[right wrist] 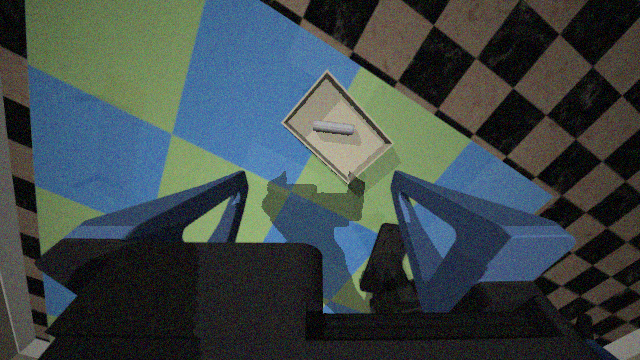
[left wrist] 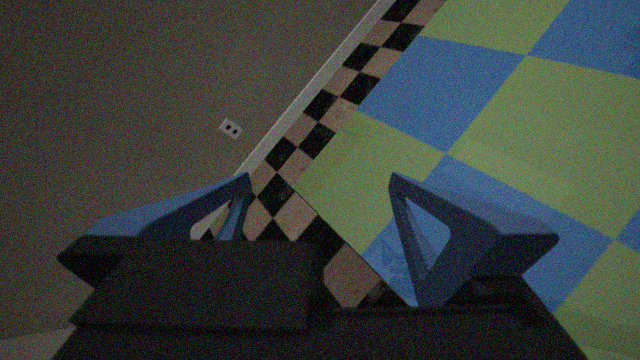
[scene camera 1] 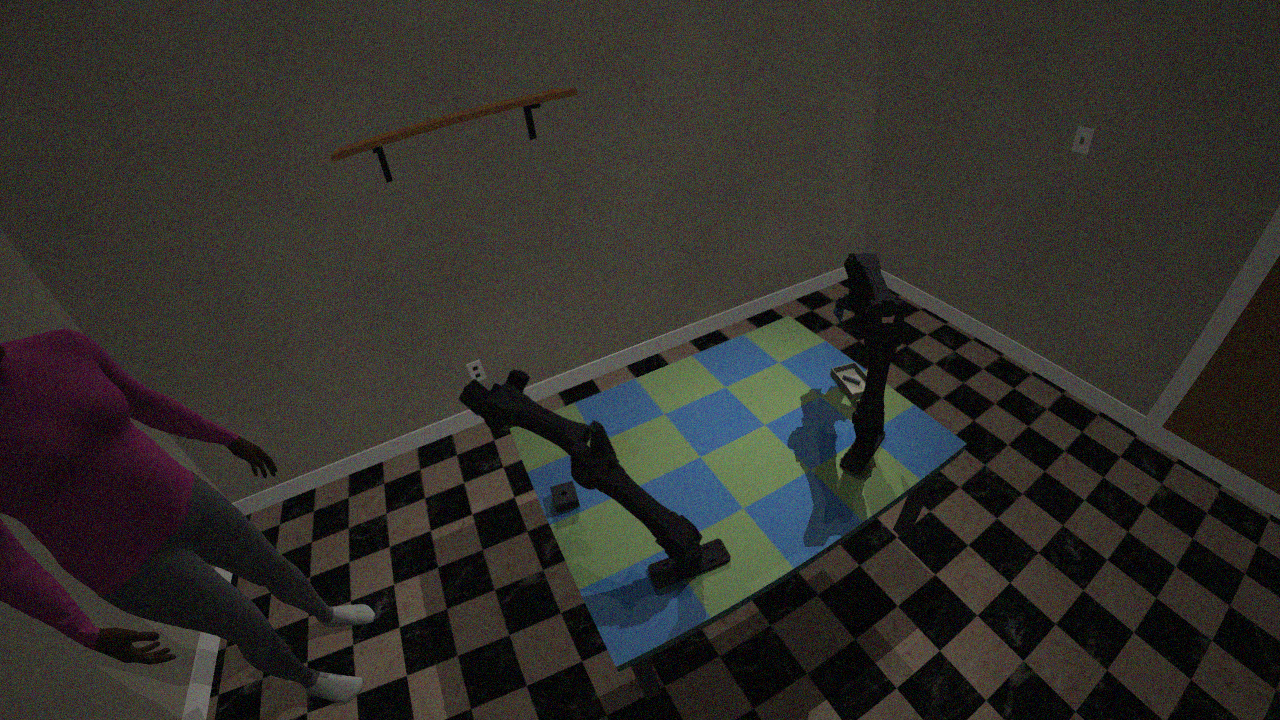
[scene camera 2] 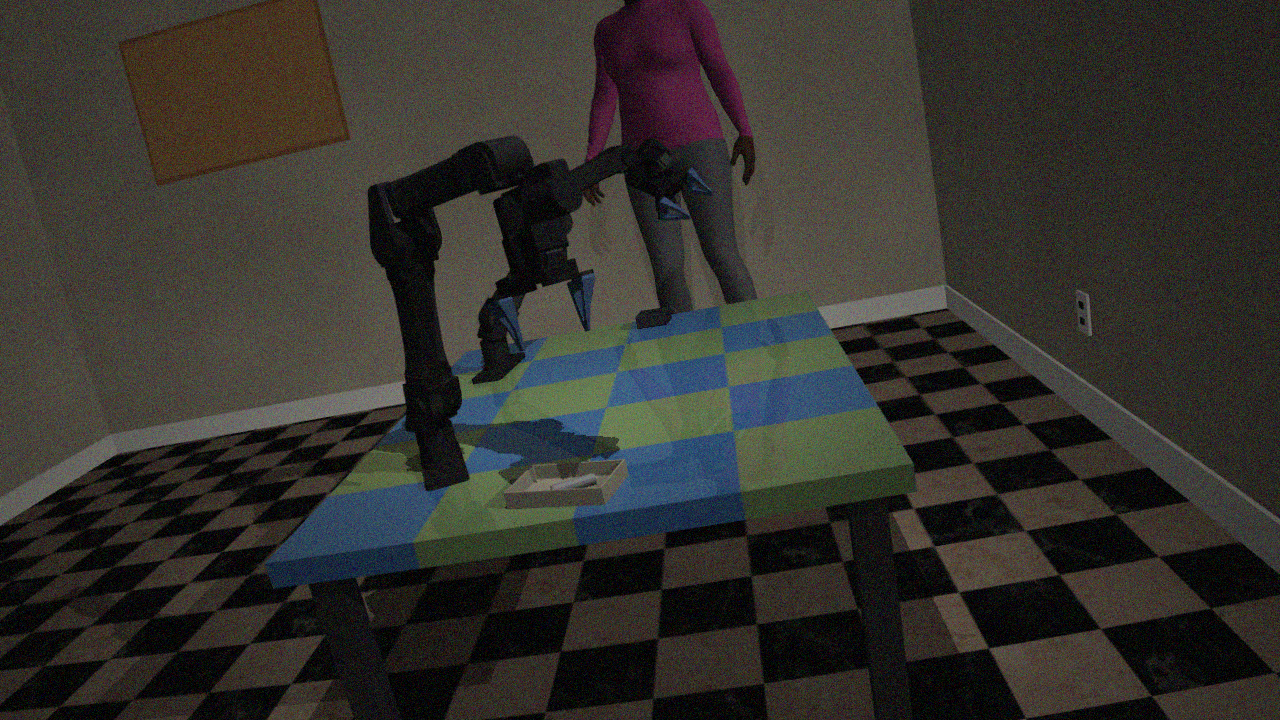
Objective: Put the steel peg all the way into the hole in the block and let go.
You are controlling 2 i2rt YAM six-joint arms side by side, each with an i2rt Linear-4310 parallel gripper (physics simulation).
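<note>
The steel peg lies on its side in a shallow cream tray. The dark block stands near the table's left edge in scene camera 1; a small dark spot shows on its top. The block does not show in either wrist view. My right gripper is open and empty, pointing down high above the table, apart from the tray. My left gripper is open and empty, raised high near the table's far end in scene camera 2.
The table has a blue and green checked top, and both arm bases stand on it. A person in a pink top stands beyond the table's block end. A wall with an outlet runs along one side.
</note>
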